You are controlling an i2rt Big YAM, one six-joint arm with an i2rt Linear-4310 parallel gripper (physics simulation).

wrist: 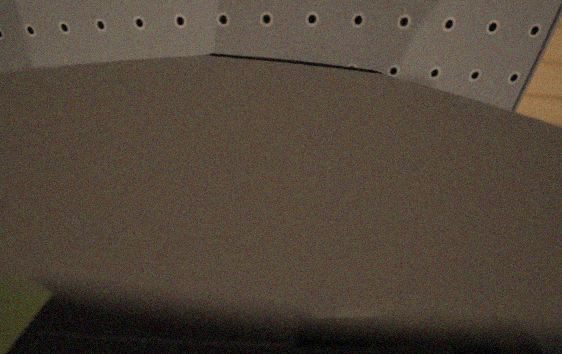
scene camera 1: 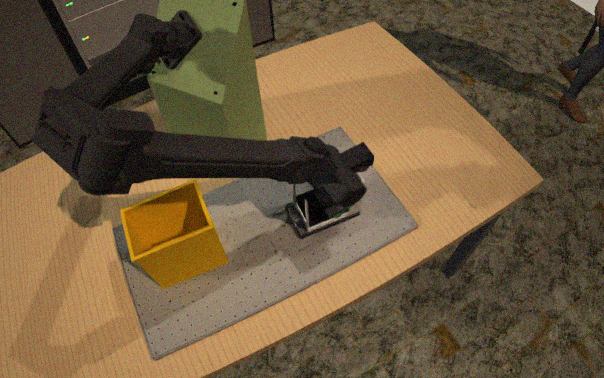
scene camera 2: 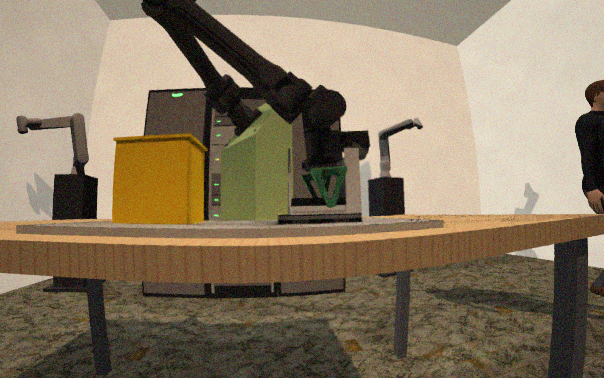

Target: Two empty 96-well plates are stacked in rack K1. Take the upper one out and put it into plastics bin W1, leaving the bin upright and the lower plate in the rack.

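Places are measured from the arm's base along level axes (x ahead, y down, z left), in metres.
Where they show: gripper, between the fingertips: (scene camera 1: 329, 202) (scene camera 2: 325, 206); arm's base, origin of its link: (scene camera 1: 178, 40) (scene camera 2: 249, 123).
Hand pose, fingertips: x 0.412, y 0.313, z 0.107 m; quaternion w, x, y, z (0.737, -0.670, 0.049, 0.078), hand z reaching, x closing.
Observation:
Each offset is from my fingertips to the top centre of the thing. "pt": to the spot under its first point.
Rack K1 @[dx -0.005, dy -0.112, dz -0.016 m] (scene camera 2: 353, 185), pale with a black base, stands upright on the perforated board. A black plate @[pt dx +0.027, dy -0.008, dz -0.061 m] (scene camera 2: 301, 202) shows low between its uprights; the lower plate cannot be told apart. My gripper (scene camera 2: 322, 197) points down inside the rack, its green fingers wide apart at the plate's level, apparently shut on the upper plate. The contacts are hidden. In scene camera 1 the wrist covers most of the rack. In the wrist view a blurred brown-grey surface hides the fingers and plates. Bin W1 @[dx -0.116, dy -0.149, dz -0.344 m] (scene camera 1: 185, 255) (scene camera 2: 155, 180), yellow and open-topped, stands upright left of the rack.
The perforated board (scene camera 1: 225, 310) (scene camera 2: 150, 231) (wrist: 290, 40) lies on the wooden table (scene camera 1: 325, 85) (scene camera 2: 200, 260). A tall light-green block (scene camera 1: 240, 100) (scene camera 2: 240, 180) stands behind the bin and rack. The forearm passes above and behind the bin.

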